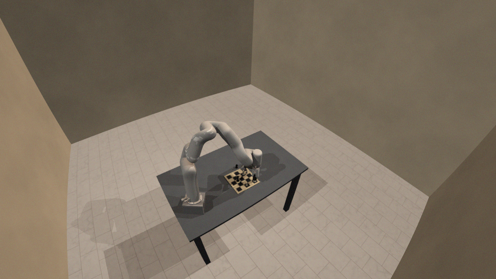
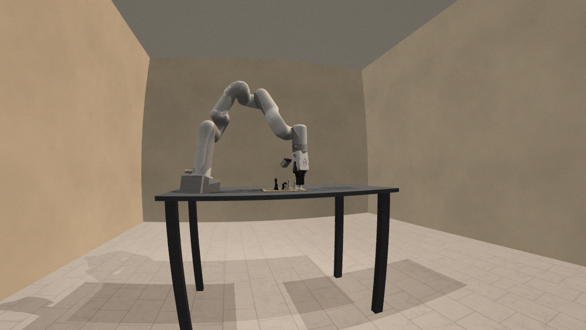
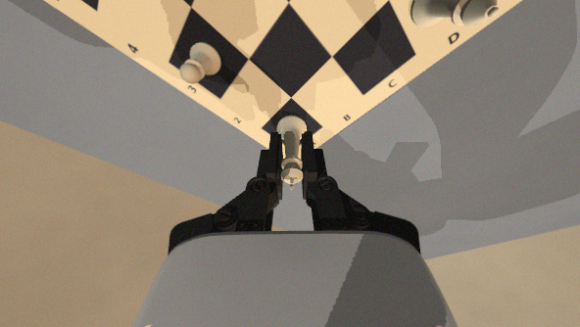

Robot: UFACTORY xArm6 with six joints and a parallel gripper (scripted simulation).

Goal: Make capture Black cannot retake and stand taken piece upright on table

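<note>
The white bishop lies 1 cm below my hand. The rest, counted from my hand: chessboard (7 cm behind, 8 cm to the left, 5 cm below); then white pawn (8 cm behind, 1 cm to the left, 3 cm below).
</note>
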